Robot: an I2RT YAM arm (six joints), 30 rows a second.
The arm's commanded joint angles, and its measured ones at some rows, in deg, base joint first. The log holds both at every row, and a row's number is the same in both.
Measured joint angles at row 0:
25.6, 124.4, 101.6, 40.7, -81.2, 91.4
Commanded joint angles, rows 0 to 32:
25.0, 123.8, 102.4, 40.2, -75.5, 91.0
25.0, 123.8, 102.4, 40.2, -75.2, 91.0
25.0, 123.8, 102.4, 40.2, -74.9, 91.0
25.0, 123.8, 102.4, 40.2, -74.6, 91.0
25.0, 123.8, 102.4, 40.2, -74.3, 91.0
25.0, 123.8, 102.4, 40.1, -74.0, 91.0
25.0, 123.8, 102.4, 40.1, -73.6, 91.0
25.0, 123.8, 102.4, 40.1, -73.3, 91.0
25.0, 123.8, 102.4, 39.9, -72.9, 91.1
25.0, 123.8, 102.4, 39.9, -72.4, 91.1
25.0, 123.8, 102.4, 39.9, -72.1, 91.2
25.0, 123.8, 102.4, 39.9, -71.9, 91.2
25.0, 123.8, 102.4, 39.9, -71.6, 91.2
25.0, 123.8, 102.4, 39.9, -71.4, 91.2
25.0, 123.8, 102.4, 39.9, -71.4, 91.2
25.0, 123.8, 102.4, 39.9, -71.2, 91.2
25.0, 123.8, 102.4, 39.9, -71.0, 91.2
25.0, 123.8, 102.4, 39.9, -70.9, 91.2
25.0, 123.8, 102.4, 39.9, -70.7, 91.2
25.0, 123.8, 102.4, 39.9, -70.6, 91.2
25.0, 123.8, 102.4, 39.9, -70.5, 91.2
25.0, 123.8, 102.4, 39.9, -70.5, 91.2
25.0, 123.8, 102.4, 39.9, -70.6, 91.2
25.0, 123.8, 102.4, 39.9, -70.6, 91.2
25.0, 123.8, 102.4, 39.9, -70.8, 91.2
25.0, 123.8, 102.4, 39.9, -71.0, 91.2
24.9, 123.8, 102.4, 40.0, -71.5, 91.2
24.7, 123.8, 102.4, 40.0, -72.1, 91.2
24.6, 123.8, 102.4, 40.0, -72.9, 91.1
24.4, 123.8, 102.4, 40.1, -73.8, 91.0
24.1, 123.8, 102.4, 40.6, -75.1, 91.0
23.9, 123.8, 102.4, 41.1, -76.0, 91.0
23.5, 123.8, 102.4, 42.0, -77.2, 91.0
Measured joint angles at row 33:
24.8, 124.4, 101.6, 40.3, -76.6, 91.5
